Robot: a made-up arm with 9 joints. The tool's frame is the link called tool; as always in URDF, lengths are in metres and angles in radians. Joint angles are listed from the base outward. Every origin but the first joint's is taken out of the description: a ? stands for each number. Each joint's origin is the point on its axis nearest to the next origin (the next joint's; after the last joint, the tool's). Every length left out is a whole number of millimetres.
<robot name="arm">
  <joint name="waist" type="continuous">
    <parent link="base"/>
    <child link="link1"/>
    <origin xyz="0 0.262 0.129" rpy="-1.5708 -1.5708 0"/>
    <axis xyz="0 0 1"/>
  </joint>
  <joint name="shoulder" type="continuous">
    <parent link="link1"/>
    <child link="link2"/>
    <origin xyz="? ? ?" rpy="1.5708 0 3.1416"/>
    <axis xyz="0 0 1"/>
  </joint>
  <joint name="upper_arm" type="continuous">
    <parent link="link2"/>
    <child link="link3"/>
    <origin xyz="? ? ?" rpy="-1.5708 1.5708 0"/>
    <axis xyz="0 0 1"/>
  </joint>
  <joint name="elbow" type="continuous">
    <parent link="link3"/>
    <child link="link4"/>
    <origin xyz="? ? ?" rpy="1.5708 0 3.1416"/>
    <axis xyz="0 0 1"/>
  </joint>
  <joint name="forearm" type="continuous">
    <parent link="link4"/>
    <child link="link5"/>
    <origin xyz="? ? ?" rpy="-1.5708 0 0"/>
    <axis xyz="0 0 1"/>
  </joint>
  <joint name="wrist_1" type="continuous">
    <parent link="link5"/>
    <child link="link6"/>
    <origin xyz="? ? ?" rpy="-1.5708 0 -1.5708"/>
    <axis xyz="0 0 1"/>
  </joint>
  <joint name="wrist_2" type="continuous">
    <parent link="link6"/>
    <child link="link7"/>
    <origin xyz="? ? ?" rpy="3.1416 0 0"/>
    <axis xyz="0 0 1"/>
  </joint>
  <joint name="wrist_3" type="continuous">
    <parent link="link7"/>
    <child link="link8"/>
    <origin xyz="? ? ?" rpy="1.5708 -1.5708 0"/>
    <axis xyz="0 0 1"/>
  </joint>
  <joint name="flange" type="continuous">
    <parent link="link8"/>
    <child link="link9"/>
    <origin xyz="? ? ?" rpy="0 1.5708 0"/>
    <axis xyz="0 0 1"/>
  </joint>
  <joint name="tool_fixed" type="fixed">
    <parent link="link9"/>
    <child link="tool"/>
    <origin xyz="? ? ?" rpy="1.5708 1.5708 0"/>
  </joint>
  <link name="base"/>
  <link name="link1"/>
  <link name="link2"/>
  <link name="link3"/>
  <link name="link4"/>
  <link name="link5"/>
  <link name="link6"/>
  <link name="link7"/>
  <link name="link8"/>
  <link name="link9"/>
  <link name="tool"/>
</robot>
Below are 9 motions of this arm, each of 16 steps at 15 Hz.
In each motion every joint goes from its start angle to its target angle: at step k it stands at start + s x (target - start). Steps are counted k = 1, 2, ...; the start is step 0. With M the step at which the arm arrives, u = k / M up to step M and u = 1 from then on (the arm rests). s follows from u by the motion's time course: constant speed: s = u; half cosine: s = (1 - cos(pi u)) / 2; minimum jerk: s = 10 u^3 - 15 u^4 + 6 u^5.
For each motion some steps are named. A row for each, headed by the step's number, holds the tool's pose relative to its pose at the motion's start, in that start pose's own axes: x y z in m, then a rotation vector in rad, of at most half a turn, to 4 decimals.
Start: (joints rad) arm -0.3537 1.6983 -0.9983 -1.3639 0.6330 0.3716 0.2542 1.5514 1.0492
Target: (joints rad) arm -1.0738 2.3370 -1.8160 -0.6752 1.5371 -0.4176 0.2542 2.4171 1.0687
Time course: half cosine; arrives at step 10
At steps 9, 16:
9: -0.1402 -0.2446 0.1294 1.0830 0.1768 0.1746
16: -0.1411 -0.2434 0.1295 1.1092 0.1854 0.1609

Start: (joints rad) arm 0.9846 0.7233 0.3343 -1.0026 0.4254 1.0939 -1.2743 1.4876 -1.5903
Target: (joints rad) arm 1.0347 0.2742 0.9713 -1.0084 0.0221 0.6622 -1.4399 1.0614 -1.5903
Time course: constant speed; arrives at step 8
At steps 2, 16:
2: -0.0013 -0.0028 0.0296 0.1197 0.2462 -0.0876
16: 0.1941 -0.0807 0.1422 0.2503 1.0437 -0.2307

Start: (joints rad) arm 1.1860 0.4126 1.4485 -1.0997 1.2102 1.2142 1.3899 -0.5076 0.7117
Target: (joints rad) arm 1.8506 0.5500 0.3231 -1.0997 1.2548 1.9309 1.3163 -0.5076 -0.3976
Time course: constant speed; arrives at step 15
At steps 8, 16:
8: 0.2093 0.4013 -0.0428 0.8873 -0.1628 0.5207
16: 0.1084 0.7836 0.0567 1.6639 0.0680 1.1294

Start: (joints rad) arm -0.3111 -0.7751 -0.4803 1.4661 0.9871 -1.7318 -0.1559 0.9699 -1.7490
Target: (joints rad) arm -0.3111 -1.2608 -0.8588 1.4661 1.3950 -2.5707 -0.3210 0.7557 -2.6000
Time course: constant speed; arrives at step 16
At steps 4, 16:
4: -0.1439 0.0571 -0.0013 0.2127 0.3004 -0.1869
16: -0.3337 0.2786 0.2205 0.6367 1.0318 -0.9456

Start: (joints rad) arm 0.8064 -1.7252 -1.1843 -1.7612 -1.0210 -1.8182 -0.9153 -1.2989 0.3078
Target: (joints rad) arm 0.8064 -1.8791 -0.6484 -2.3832 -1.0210 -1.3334 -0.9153 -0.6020 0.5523
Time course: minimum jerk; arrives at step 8
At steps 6, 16:
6: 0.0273 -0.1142 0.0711 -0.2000 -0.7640 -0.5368
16: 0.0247 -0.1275 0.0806 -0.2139 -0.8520 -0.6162

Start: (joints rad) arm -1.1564 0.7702 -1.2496 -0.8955 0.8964 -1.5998 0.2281 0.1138 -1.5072
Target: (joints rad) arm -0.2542 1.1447 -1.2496 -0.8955 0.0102 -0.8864 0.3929 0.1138 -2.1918
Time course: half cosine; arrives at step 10
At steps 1, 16:
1: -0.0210 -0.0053 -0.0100 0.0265 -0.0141 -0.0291
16: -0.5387 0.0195 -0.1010 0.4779 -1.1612 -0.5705

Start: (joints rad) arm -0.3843 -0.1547 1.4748 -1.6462 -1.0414 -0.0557 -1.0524 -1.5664 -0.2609
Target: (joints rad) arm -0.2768 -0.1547 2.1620 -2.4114 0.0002 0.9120 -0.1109 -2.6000 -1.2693
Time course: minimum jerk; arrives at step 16
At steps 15, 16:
15: -0.5186 -0.0099 0.1422 1.9493 0.3667 -1.2452
16: -0.5194 -0.0096 0.1434 1.9537 0.3661 -1.2463

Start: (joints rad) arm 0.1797 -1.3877 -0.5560 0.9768 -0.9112 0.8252 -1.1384 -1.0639 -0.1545
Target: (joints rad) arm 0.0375 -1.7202 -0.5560 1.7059 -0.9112 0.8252 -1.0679 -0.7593 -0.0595
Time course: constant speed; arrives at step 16
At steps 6, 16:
6: -0.0299 0.1019 -0.1515 0.2176 0.0621 0.0278
16: -0.0881 0.3693 -0.3173 0.6148 0.0973 0.0582

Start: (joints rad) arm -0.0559 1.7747 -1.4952 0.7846 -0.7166 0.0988 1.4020 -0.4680 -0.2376
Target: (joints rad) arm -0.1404 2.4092 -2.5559 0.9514 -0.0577 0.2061 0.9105 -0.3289 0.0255
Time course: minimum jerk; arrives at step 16
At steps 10, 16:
10: 0.1180 -0.0414 0.2175 -0.4329 -0.0629 -0.0766
16: 0.1362 -0.0637 0.3080 -0.6471 0.0124 -0.0991

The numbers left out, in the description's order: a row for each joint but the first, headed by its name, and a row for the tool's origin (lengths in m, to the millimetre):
shoulder: -0.016 -0.025 0
upper_arm: 0.269 -0.113 0
elbow: -0.088 -0.223 0
forearm: 0.125 0.019 0
wrist_1: 0.213 -0.051 0
wrist_2: 0.094 -0.138 0
wrist_3: -0.398 -0.071 0
flange: 0.084 0.005 0
tool: -0.262 0.081 0

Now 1 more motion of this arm.
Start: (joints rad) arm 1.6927 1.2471 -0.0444 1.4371 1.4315 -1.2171 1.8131 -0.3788 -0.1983
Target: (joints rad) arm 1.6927 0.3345 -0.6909 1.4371 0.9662 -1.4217 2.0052 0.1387 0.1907
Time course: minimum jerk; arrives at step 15
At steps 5, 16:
5: 0.0223 0.0440 0.1645 -0.2586 -0.1522 0.1322
16: -0.2436 0.3697 0.7709 -1.3794 -0.8902 0.4254

